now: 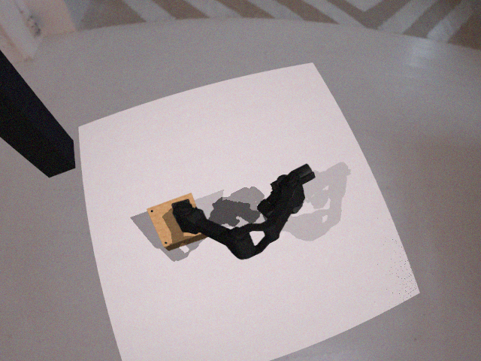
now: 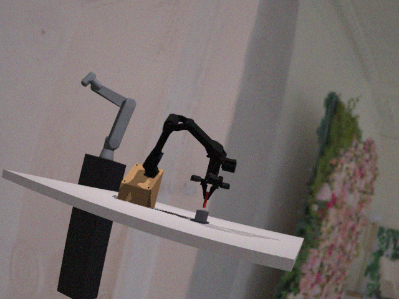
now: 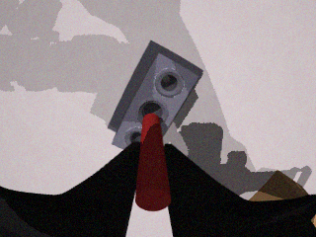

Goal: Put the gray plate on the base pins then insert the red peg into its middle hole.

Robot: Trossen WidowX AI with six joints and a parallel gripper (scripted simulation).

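The gray plate lies 70 mm below my gripper tip. The rest, counted from my gripper tip: dark base (110 mm below); then red peg (right at my gripper tip).
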